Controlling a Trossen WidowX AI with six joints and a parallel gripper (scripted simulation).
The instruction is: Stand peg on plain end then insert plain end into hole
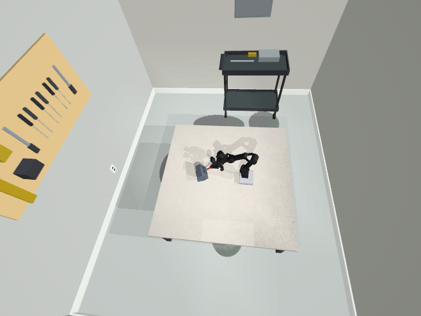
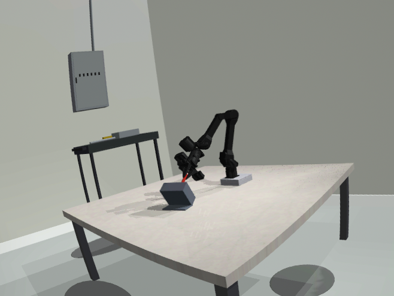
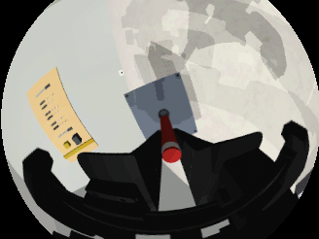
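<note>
Right now the sloped panel is 9 cm ahead of my gripper tip, 3 cm to the left of it and 6 cm below it. Also, from my gripper tip: red peg: 1 cm behind, 1 cm to the right, 1 cm above.
</note>
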